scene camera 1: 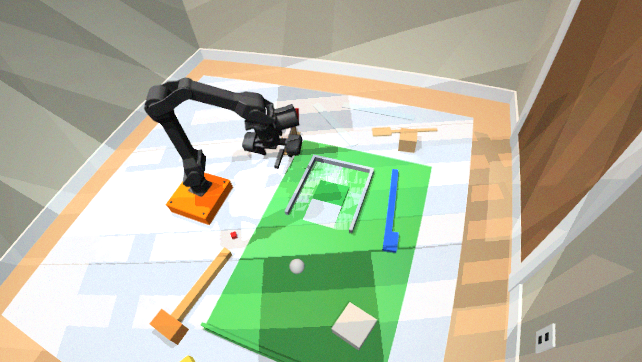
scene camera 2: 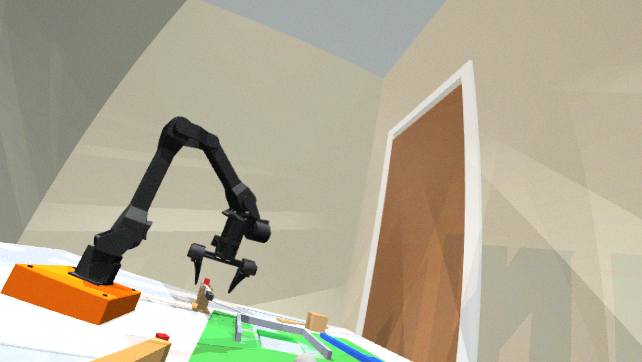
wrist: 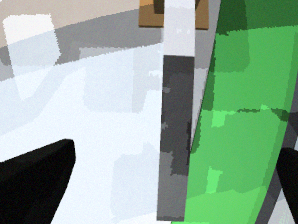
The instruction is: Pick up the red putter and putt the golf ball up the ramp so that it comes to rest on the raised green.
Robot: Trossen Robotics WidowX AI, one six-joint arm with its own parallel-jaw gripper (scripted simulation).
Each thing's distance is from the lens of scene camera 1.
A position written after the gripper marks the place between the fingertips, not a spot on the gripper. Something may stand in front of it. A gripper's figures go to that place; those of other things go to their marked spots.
gripper [scene camera 1: 278, 155]: 109 cm
white block [scene camera 1: 354, 325]: 83 cm
